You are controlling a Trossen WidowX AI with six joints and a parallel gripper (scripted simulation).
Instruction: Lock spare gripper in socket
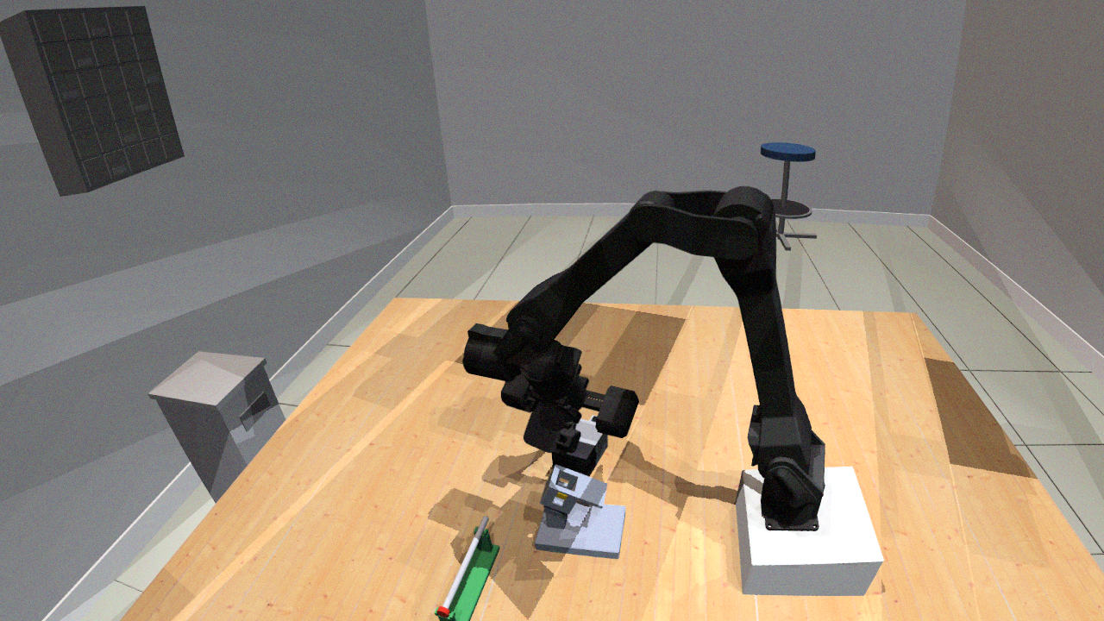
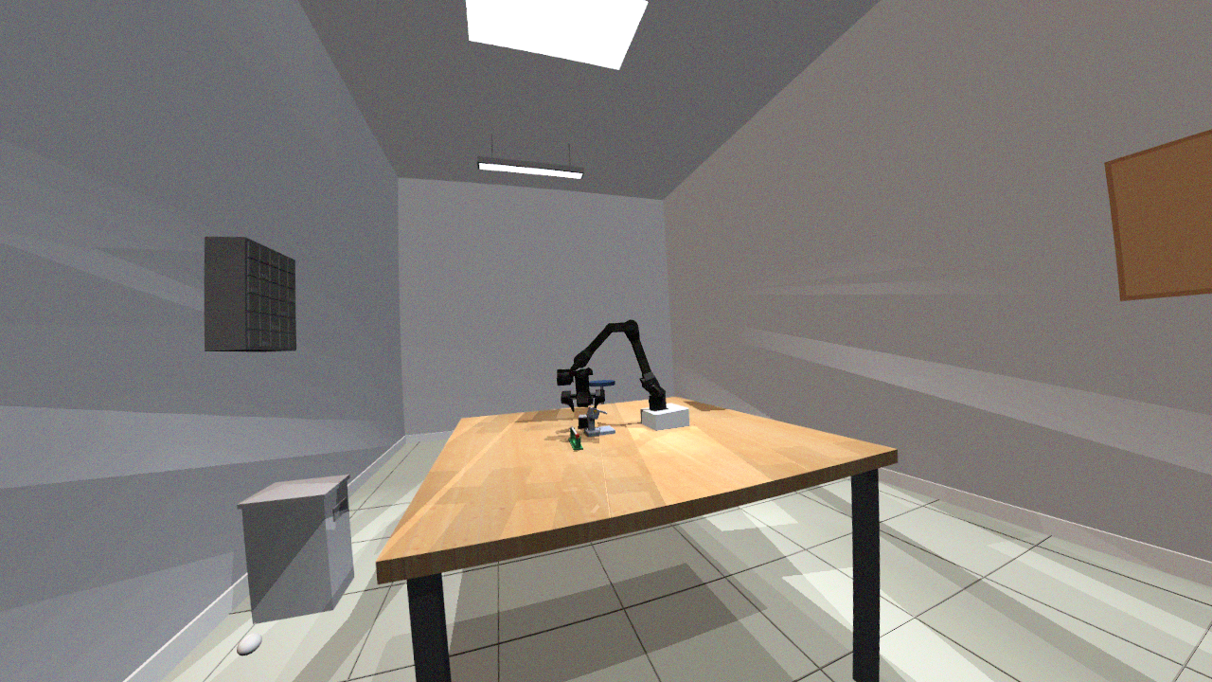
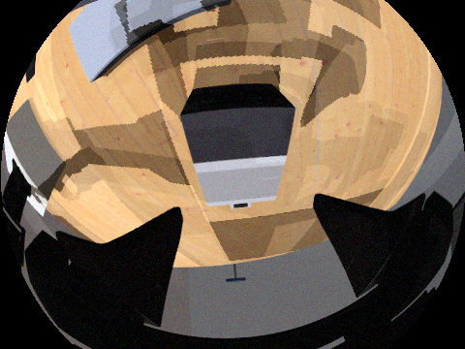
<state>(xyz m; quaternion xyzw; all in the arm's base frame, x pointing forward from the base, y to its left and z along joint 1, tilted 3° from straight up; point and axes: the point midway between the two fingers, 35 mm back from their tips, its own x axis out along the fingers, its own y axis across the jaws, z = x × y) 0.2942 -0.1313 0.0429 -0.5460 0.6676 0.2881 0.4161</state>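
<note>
My gripper tip is 40 mm above the spare gripper. Round my gripper tip: grey mount 160 mm to the left, 20 mm behind, 10 mm below; then green cradle 280 mm to the left, 90 mm ahead, 40 mm below.
</note>
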